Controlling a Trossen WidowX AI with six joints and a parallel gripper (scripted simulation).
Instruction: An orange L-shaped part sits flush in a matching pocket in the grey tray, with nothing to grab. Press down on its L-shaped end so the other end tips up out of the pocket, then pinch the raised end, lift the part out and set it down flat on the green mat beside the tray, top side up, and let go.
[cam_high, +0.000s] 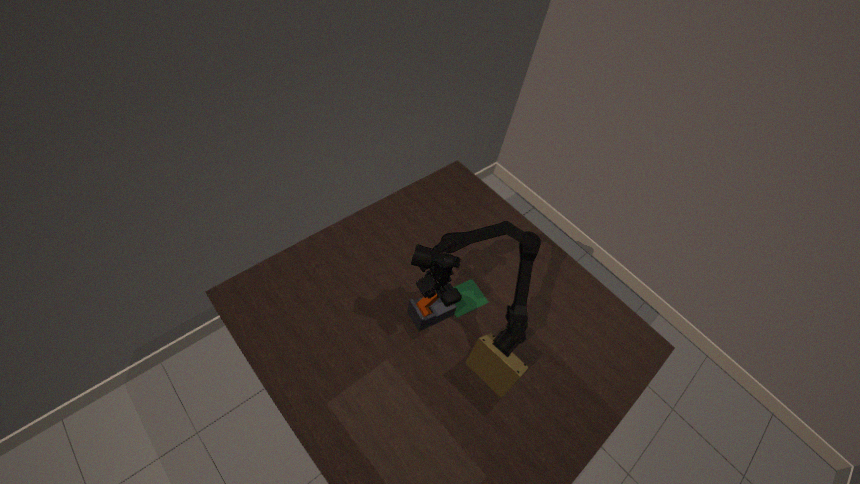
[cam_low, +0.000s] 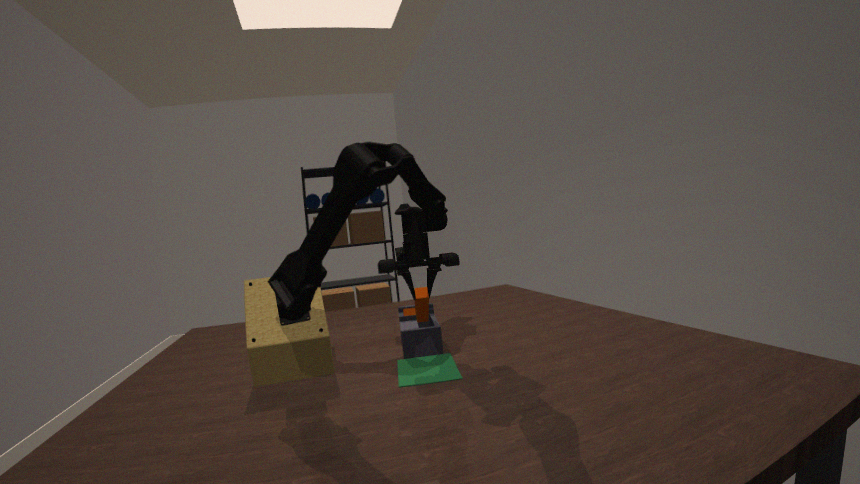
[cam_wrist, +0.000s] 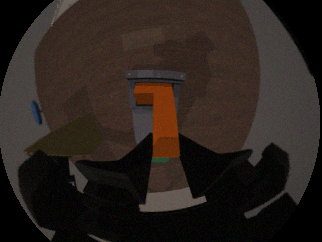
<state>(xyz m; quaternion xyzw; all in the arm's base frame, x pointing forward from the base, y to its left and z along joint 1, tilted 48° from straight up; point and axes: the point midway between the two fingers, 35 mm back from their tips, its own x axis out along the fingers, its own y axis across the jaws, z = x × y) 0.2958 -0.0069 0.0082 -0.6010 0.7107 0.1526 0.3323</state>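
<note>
Now: gripper tip 13 cm to the left of the green mat, 13 cm above it and 6 cm past it. The rest, counted from my gripper tip: orange L-shaped part (3 cm to the left, 3 cm below, 1 cm behind).
</note>
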